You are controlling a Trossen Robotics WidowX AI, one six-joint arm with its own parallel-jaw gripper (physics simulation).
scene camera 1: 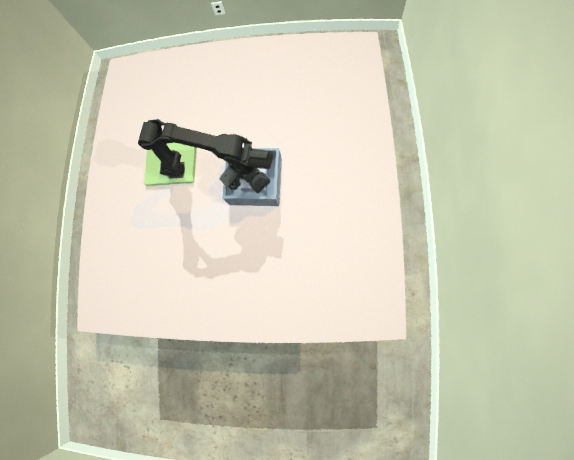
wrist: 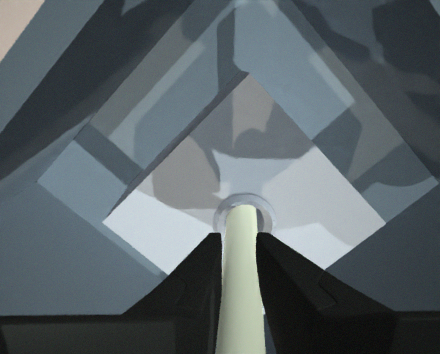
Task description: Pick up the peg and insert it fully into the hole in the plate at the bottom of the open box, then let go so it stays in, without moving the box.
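Pixels of known places: gripper, between the fingertips: (scene camera 1: 251,175) (wrist: 238,244); arm's base, origin of its link: (scene camera 1: 176,170).
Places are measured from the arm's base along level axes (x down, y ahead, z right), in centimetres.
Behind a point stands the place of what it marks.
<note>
The pale yellow-green peg (wrist: 241,280) {x -7.3, y 31.9, z 4.9 cm} is held between the fingers of my gripper (wrist: 238,244) {x -5.9, y 31.6, z 5.3 cm}, which is shut on it. The peg's far end overlaps the ringed hole (wrist: 270,212) {x -3.6, y 30.5, z 4.3 cm} in the light plate (wrist: 345,200) {x -3.3, y 27.9, z 2.2 cm}; part of the hole's dark inside shows to the right of the peg. How deep the tip sits, or whether it is in the hole, I cannot tell. The plate lies at the bottom of the open blue box (scene camera 1: 252,201) {x -3.6, y 32.1, z 14.1 cm} (wrist: 45,260) {x -2.8, y 40.1, z 9.9 cm}. In the scene view the gripper is over the box, and its fingertips and the peg are hidden by the arm.
The arm's base stands on a green square (scene camera 1: 187,175) {x 0.0, y 4.9, z 2.4 cm} to the left of the box. The arm reaches across from there to the box. The box walls surround the plate on all sides. The pale pink table top (scene camera 1: 325,260) {x 2.4, y 57.9, z 34.0 cm} extends around both.
</note>
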